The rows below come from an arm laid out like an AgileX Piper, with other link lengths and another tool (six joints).
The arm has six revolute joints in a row. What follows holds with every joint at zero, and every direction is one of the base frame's. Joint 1 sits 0.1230 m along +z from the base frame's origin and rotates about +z. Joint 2 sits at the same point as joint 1 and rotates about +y. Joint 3 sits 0.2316 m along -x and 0.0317 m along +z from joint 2 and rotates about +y. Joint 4 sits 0.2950 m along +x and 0.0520 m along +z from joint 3 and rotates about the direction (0.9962, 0, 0.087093). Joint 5 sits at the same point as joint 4 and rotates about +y. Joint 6 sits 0.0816 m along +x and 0.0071 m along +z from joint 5 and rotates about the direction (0.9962, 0, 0.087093). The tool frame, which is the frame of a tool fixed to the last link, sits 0.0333 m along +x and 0.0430 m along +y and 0.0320 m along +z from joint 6; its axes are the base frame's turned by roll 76.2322, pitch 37.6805 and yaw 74.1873 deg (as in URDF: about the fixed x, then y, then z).
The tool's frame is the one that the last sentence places.
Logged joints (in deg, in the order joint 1, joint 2, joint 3, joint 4, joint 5, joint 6), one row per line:
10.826, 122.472, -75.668, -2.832, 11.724, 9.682
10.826, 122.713, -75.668, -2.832, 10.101, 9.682
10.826, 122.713, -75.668, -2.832, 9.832, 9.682
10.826, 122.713, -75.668, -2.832, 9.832, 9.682
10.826, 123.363, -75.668, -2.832, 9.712, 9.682
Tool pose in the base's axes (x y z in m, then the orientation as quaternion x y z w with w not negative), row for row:
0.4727, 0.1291, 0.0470, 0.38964, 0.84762, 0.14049, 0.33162
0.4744, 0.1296, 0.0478, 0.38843, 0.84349, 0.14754, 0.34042
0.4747, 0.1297, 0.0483, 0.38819, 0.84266, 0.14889, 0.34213
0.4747, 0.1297, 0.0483, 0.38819, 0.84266, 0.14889, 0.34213
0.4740, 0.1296, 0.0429, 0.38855, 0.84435, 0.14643, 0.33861
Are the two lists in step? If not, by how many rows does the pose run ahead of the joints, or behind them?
They are in step.
